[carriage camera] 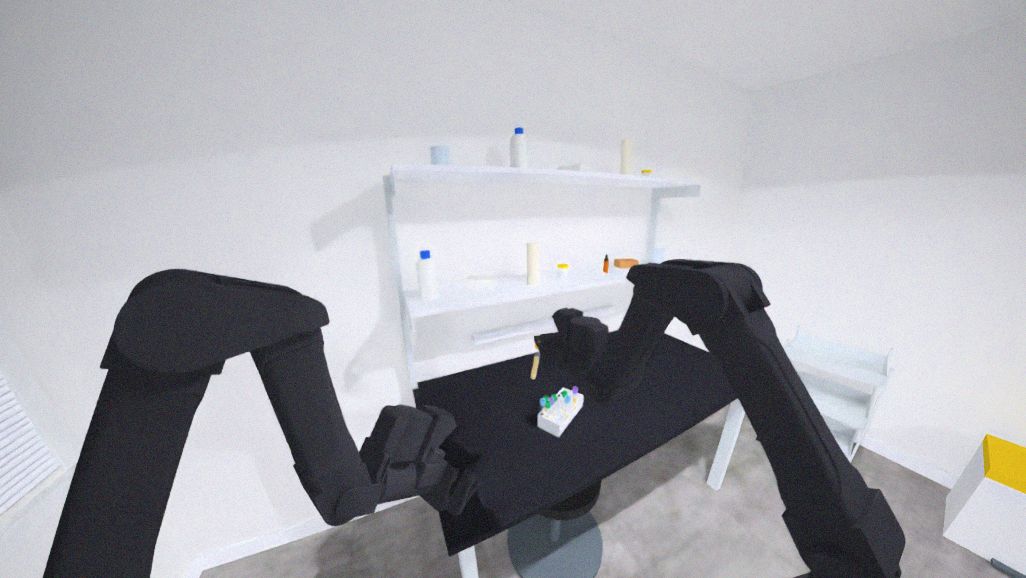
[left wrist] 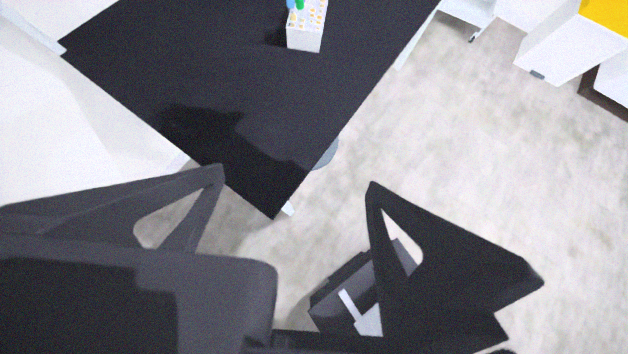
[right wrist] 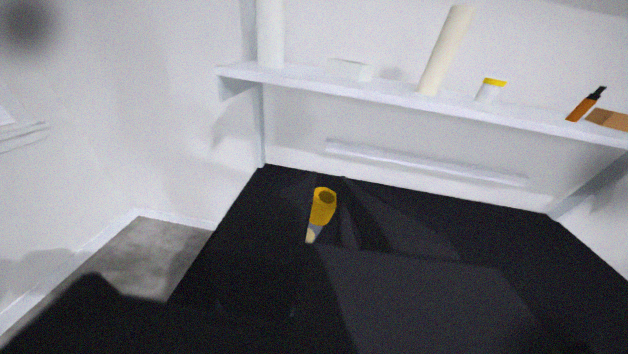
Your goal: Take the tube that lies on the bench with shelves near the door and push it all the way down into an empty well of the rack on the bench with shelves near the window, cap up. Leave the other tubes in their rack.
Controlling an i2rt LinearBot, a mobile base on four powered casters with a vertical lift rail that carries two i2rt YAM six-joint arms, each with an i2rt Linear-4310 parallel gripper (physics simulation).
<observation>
my right gripper: carriage camera; right wrist; not seen in the left wrist view (out of frame)
same spot on my right gripper: [right wrist: 406, 281] = [carriage camera: 558, 334]
</observation>
